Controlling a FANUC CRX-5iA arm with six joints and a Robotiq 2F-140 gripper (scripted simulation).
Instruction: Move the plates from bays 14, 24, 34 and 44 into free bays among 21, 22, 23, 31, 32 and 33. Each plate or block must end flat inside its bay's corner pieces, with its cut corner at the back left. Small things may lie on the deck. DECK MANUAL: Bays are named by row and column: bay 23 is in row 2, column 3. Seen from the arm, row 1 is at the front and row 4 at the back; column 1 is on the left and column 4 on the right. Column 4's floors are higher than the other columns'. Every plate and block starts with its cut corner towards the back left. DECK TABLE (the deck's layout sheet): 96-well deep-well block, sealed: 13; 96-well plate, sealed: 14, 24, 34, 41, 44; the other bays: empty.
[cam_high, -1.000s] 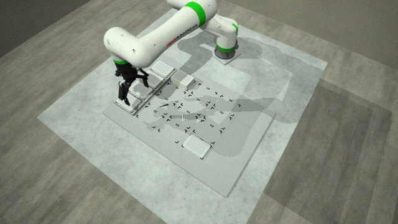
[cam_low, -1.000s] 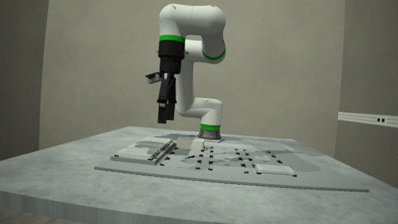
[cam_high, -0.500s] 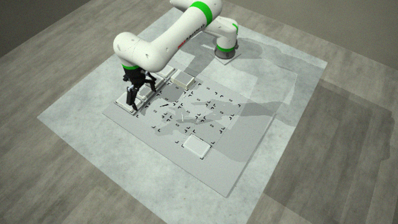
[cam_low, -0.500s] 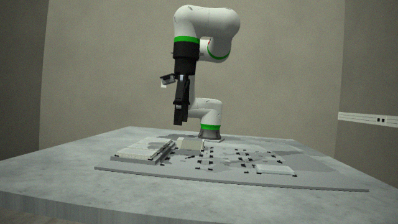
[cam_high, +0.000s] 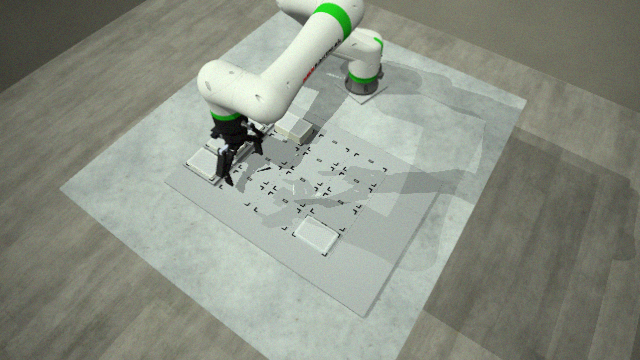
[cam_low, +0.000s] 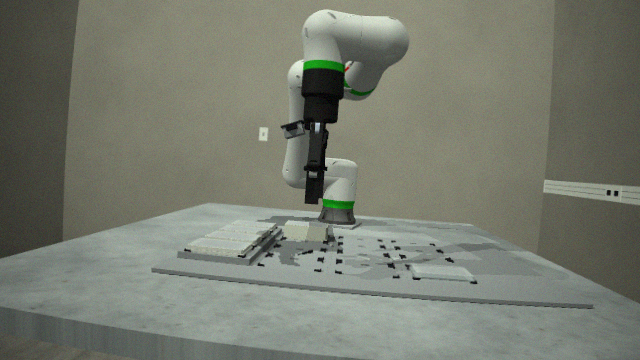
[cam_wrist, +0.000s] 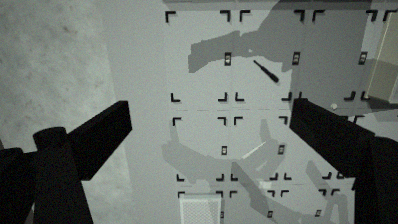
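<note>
My hand is 100 mm past the thin black stick, 20 mm to the left of it and 150 mm above it. Also, from my hand: sealed deep-well block: 310 mm behind, 40 mm to the right, 130 mm below; plate: 10 mm ahead, 290 mm to the left, 140 mm below; white tip: 90 mm behind, 120 mm to the left, 150 mm below.
</note>
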